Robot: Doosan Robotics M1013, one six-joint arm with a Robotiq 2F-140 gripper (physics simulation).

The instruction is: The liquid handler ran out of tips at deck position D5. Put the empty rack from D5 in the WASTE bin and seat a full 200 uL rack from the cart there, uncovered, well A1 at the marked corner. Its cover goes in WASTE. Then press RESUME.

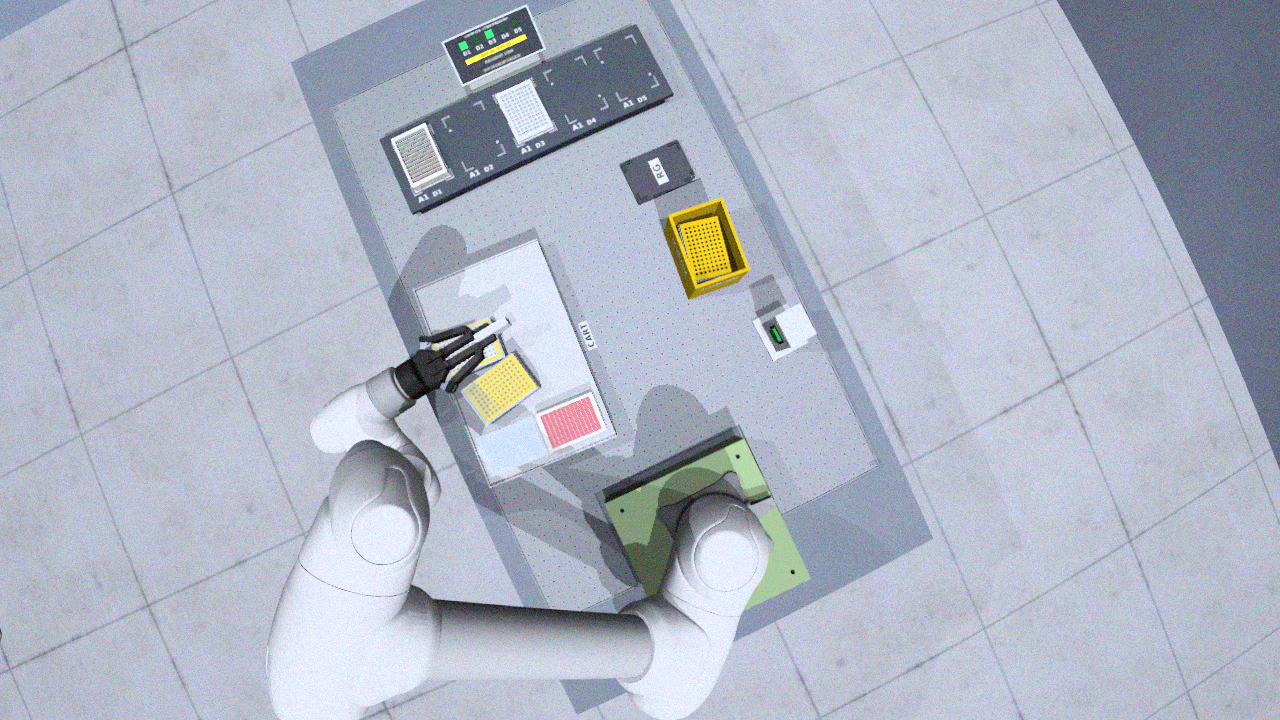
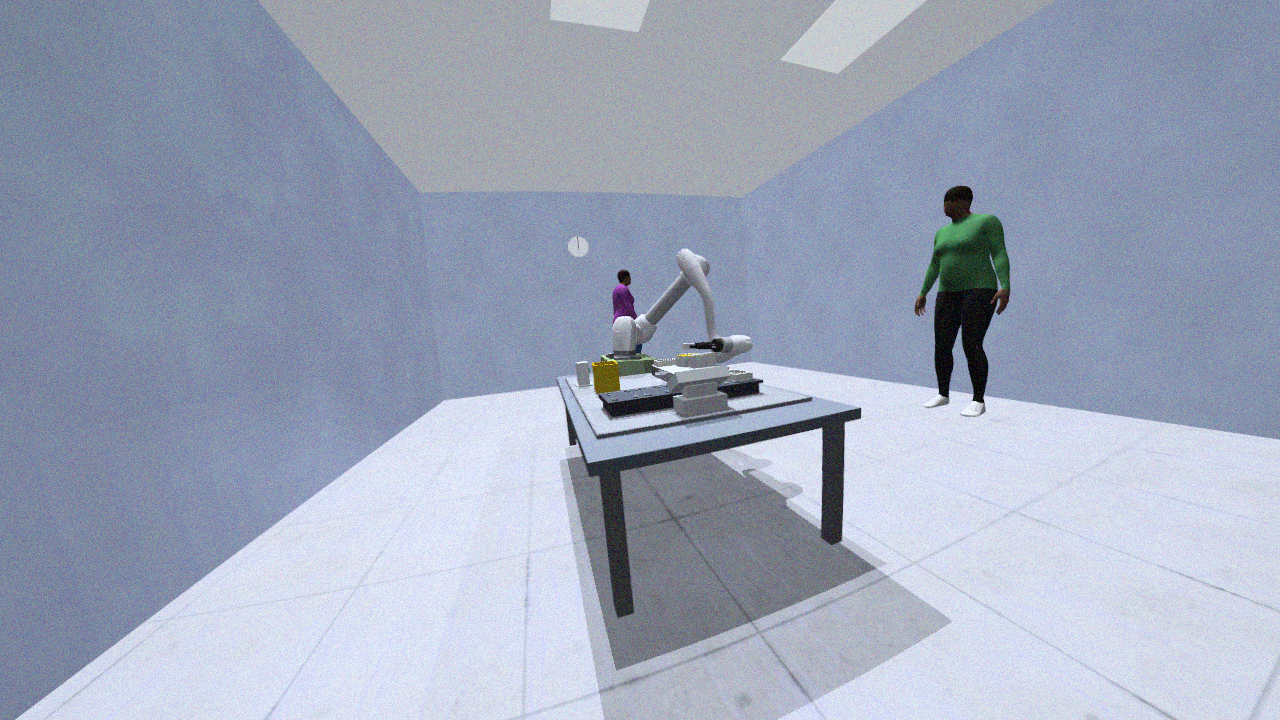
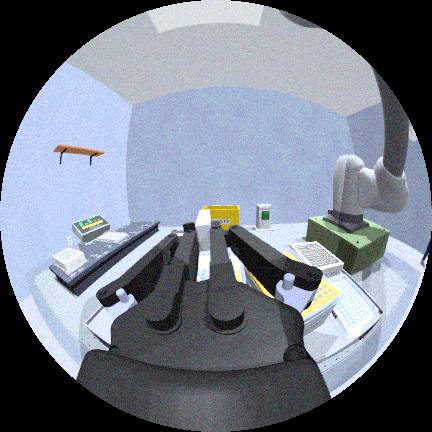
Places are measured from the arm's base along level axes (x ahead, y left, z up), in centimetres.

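Pixels of known places: gripper, fingertip midpoint: (image 1: 508,321) (image 2: 683,346) (image 3: 205,219); arm's base at its link origin: (image 2: 624,357) (image 3: 346,222).
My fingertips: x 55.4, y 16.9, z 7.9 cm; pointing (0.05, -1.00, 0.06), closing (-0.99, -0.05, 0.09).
Observation:
Ahead of a thing's pixels: the offset from my fingertips to its top centre. "pt": to the spot under its first point.
My gripper (image 1: 501,324) (image 2: 687,345) (image 3: 205,219) is shut and empty, reaching level over the cart {dy +4.2, dx -5.9, dz -11.2 cm} (image 1: 528,286). Below it, a yellow rack {pt dy +6.5, dx -3.2, dz -5.2 cm} (image 1: 491,353) is partly hidden; whether it is covered is unclear. A second yellow rack {dy +8.3, dx -10.2, dz -4.5 cm} (image 1: 499,388) lies askew beside it. A red rack {dy -1.0, dx -22.6, dz -8.7 cm} (image 1: 572,420) and a pale blue rack {dy +12.4, dx -21.4, dz -10.4 cm} (image 1: 510,447) are at the cart's near end. Deck position D5 (image 1: 633,69) shows bare corner marks. The yellow WASTE bin {dy -42.5, dx -3.4, dz -4.3 cm} (image 1: 734,237) (image 2: 605,377) (image 3: 231,211) holds a yellow rack {dy -42.4, dx -3.5, dz -8.6 cm} (image 1: 704,248). The green RESUME button {dy -47.4, dx -26.3, dz -8.3 cm} (image 1: 776,334) (image 3: 265,215) is on a white box.
A grey-white rack {dy +2.4, dx +43.3, dz -9.1 cm} (image 1: 420,156) is at D1 and a pale rack {dy -22.4, dx +42.6, dz -10.8 cm} (image 1: 524,111) at D3. The display {pt dy -22.8, dx +56.7, dz -5.4 cm} (image 1: 493,44) (image 3: 91,227) stands behind the deck. A dark RG plate {dy -43.3, dx +18.4, dz -16.4 cm} (image 1: 640,183) lies between deck and bin. The arm's green base (image 1: 783,555) is right of the cart's near end.

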